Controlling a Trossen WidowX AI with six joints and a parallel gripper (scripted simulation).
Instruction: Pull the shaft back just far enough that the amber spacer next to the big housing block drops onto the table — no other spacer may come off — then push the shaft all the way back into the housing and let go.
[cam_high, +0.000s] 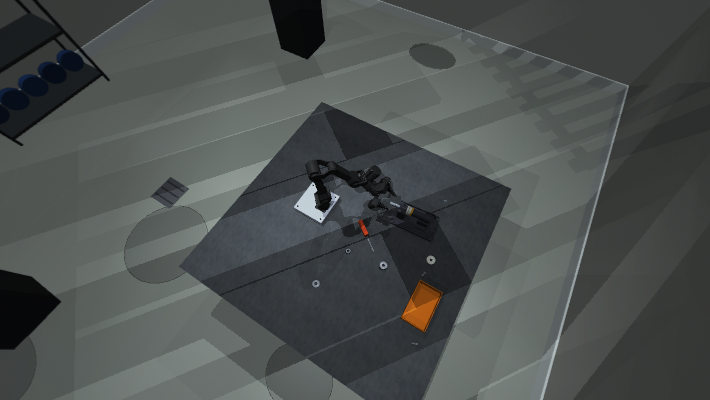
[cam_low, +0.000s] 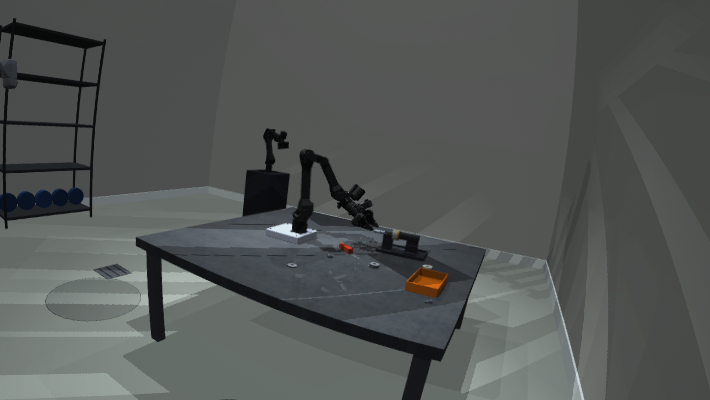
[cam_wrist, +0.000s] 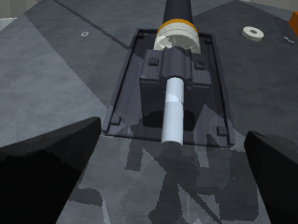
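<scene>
Right now the steel shaft is 7 cm ahead of my gripper tip and 1 cm below it. From my gripper tip the other things lie so: screwdriver: 20 cm to the right, 9 cm below, 3 cm behind; amber spacer: 12 cm ahead, 1 cm to the left, 1 cm below; cream spacer: 9 cm ahead, 1 cm to the left, 1 cm below.
</scene>
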